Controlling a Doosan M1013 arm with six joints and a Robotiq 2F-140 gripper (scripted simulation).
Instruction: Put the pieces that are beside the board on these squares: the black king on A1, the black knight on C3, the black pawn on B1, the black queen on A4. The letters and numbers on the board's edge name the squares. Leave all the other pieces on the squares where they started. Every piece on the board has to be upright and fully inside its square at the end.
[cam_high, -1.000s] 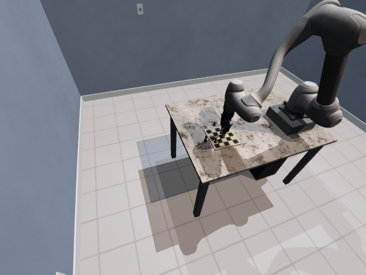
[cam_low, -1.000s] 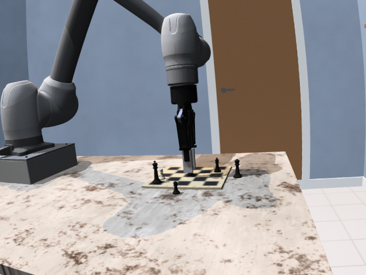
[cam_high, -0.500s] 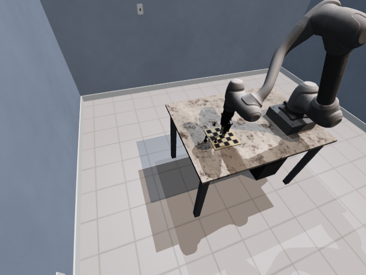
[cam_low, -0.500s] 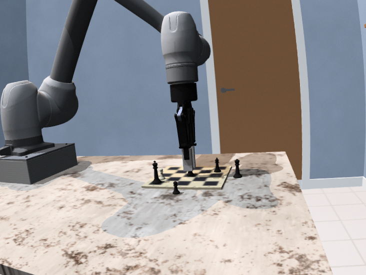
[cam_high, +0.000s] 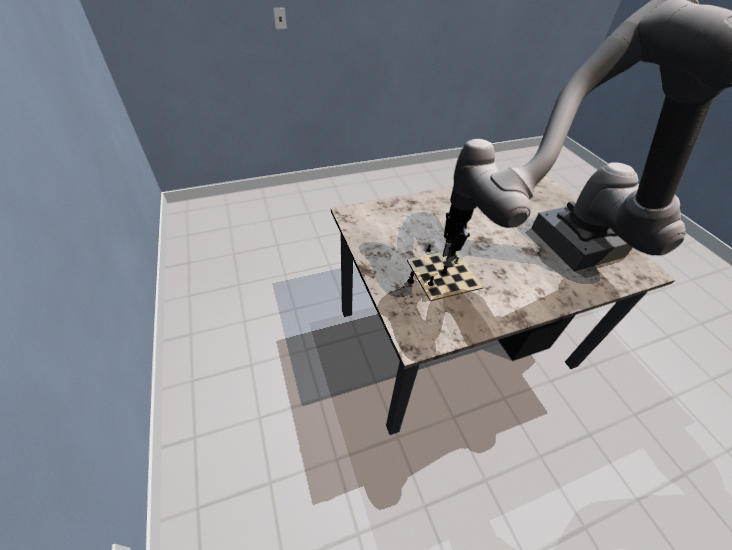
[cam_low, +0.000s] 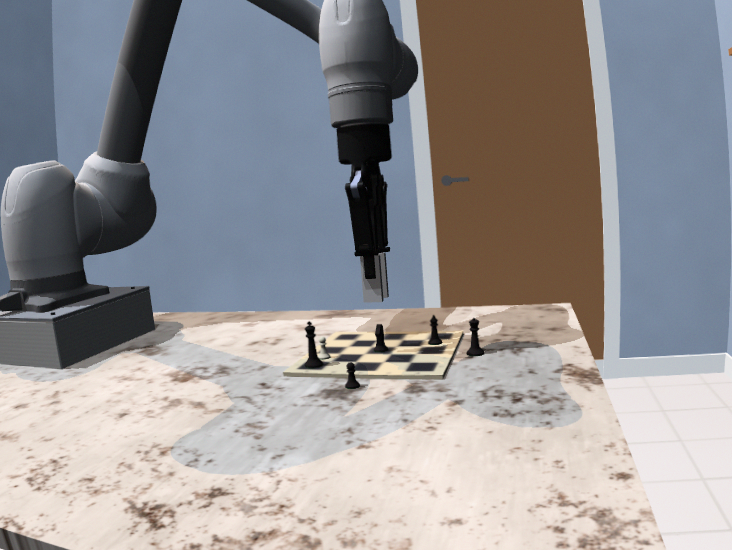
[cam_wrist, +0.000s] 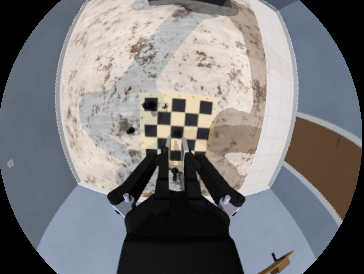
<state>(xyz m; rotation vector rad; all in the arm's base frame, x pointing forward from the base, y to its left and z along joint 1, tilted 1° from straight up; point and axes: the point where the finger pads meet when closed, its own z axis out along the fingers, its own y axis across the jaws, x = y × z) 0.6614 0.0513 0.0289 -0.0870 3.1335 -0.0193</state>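
My gripper is now 10 mm short of the black pawn, 140 mm to the left of it and 100 mm above it. Round my hand: black king (70 mm behind, 80 mm to the right, 80 mm below); then small chessboard (110 mm below); then white pawn (70 mm behind, 40 mm to the right, 100 mm below).
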